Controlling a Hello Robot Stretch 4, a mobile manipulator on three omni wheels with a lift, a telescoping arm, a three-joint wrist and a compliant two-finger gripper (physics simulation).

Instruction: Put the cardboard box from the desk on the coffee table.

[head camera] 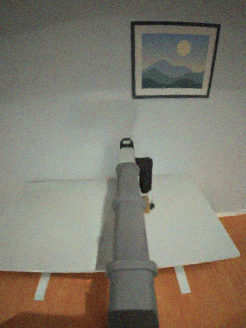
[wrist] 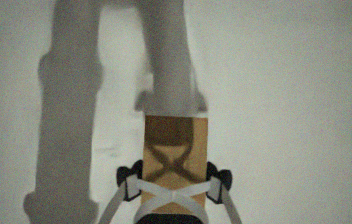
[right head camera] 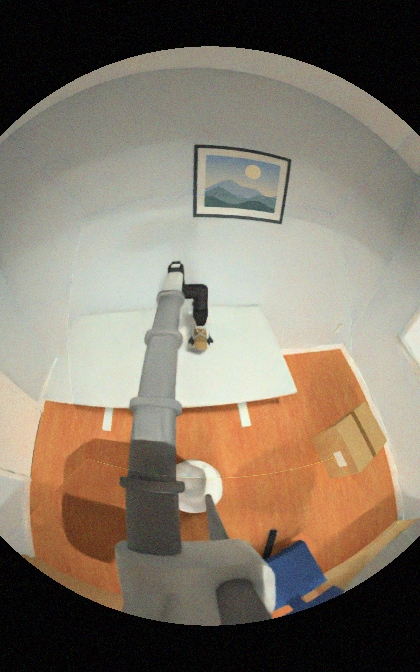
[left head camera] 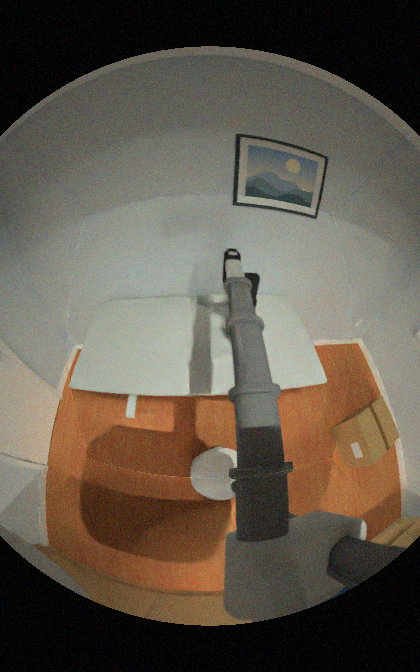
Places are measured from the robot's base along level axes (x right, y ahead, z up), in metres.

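Where they show: gripper, fingertip midpoint: [wrist: 174,173].
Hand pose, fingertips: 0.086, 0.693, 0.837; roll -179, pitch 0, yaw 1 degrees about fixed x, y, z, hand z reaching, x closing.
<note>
After its pixels a point has its place, as x, y, z.
A small tan cardboard box [head camera: 147,204] @[0.104, 0.686, 0.884] [right head camera: 200,343] [wrist: 200,135] @[0.110, 0.741, 0.883] is between the fingers of my gripper [right head camera: 201,340] [wrist: 174,173] @[0.086, 0.693, 0.837], which is shut on it. Both hang from the wrist to the right of the extended arm, over the white table [head camera: 55,225] @[-0.479, 0.689, 0.692] [left head camera: 140,350] [right head camera: 100,350] [wrist: 290,125] @[0.298, 0.760, 0.692]. Shadows of the arm and gripper fall on the table top and on the box. I cannot tell whether the box touches the table. In the left head view the arm hides the box and fingers. The frames do not settle whether this white table is the desk or the coffee table.
A large taped carton [left head camera: 367,435] [right head camera: 350,445] stands on the floor at the right. A blue chair [right head camera: 300,570] is at the lower right in the right head view. A wall behind the table carries a framed picture [head camera: 175,60] @[0.327, 1.205, 1.584] [left head camera: 280,175] [right head camera: 242,184].
</note>
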